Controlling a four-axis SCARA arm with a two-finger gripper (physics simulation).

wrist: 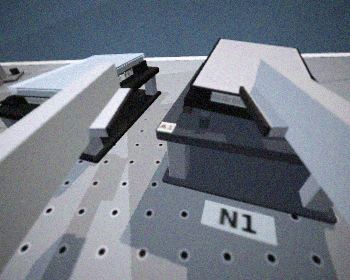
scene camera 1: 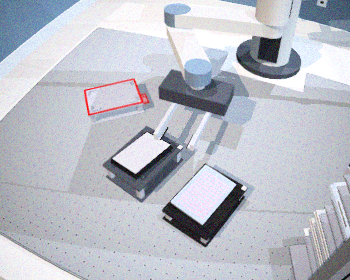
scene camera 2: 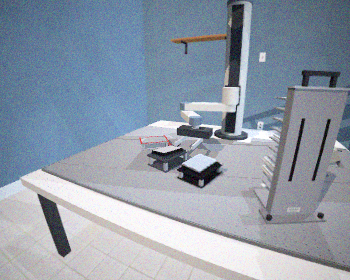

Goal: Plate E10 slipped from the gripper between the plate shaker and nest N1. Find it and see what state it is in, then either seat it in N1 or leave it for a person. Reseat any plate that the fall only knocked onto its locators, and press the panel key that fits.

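Places are measured from the arm's base along level axes (x ahead, y up, z right), in millimetres.
Pixels of known places: gripper, between the fingertips: (wrist: 185, 77) (scene camera 1: 173, 142) (scene camera 2: 183, 146); arm's base, origin of its link: (scene camera 1: 268, 59) (scene camera 2: 230, 135).
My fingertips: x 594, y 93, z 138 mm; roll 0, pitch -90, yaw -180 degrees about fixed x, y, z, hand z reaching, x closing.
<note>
Ahead of a thing's pixels: the offset from my fingertips to its top centre. "spot": to the spot under its first point.
Nest N1 @[dx +44, dy -17, dz +60 mm] (scene camera 1: 156, 174) (wrist: 225, 137) is the dark grey stand; its printed label @[spot: dx -50, dy -78, dz +35 mm] (wrist: 238, 221) lies in front of it. A dark plate with a pale top @[dx +51, dy +3, dz +59 mm] (scene camera 1: 142, 152) (scene camera 2: 168, 149) (wrist: 250, 65) sits on N1; whether it is level or fully down I cannot tell. Its front label is unreadable, so I cannot tell whether it is E10. My gripper (scene camera 1: 175, 140) (wrist: 185, 77) is shut on nothing, its long fingers apart at N1's back edge. In the wrist view the right fingertip overlaps the plate. The panel does not show.
A black nest @[dx +97, dy -31, dz -119 mm] (scene camera 1: 220, 215) (scene camera 2: 200, 176) (wrist: 142, 75) beside N1 bears a pale plate @[dx +96, dy -15, dz -113 mm] (scene camera 1: 204, 194) (scene camera 2: 201, 162) (wrist: 90, 67). A pale, red-outlined unit @[dx -135, dy -34, dz +253 mm] (scene camera 1: 114, 97) (scene camera 2: 154, 140), possibly the shaker, stands on N1's other side. A tall grey plate rack (scene camera 2: 305, 150) stands at the right.
</note>
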